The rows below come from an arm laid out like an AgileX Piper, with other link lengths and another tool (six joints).
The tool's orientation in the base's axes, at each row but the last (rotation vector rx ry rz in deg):
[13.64, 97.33, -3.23]
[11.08, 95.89, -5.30]
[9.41, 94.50, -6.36]
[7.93, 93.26, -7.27]
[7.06, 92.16, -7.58]
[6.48, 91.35, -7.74]
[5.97, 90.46, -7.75]
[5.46, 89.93, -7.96]
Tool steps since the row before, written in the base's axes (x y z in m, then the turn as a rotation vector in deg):
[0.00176, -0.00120, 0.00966, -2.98, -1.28, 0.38]
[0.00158, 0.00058, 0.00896, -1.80, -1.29, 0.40]
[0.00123, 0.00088, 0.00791, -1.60, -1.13, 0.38]
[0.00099, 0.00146, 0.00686, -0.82, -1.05, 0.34]
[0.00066, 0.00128, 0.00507, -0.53, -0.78, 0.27]
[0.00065, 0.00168, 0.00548, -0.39, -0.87, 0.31]
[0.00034, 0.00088, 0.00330, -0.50, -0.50, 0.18]
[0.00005, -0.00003, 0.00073, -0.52, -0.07, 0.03]
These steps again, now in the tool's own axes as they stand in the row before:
[-0.00988, 0.00013, 0.00054, -0.17, -1.78, -2.73]
[-0.00901, 0.00133, 0.00043, -0.31, -1.57, -1.58]
[-0.00794, 0.00129, 0.00038, -0.30, -1.38, -1.41]
[-0.00689, 0.00162, 0.00031, -0.30, -1.17, -0.65]
[-0.00510, 0.00132, 0.00024, -0.25, -0.86, -0.41]
[-0.00552, 0.00167, 0.00024, -0.29, -0.93, -0.26]
[-0.00332, 0.00085, 0.00017, -0.16, -0.57, -0.42]
[-0.00073, -0.00004, 0.00005, -0.03, -0.15, -0.50]

